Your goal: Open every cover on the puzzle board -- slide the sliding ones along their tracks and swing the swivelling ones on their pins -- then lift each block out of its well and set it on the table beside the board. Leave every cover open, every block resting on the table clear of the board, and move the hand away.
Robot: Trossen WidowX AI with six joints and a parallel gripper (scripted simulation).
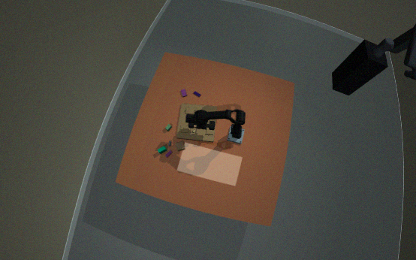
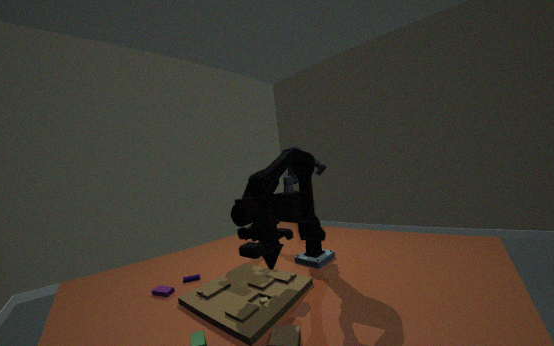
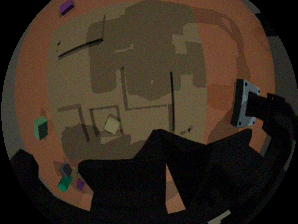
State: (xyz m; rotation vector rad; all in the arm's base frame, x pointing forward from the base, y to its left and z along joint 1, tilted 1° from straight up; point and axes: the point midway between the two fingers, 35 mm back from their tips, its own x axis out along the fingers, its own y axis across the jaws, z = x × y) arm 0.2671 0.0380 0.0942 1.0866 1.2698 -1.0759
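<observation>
Right now the tan puzzle board is 6 cm below my gripper tip, 5 cm to the right of it and 4 cm ahead of it. Round my gripper tip: dark purple block 30 cm to the right, 13 cm ahead, 8 cm below.
</observation>
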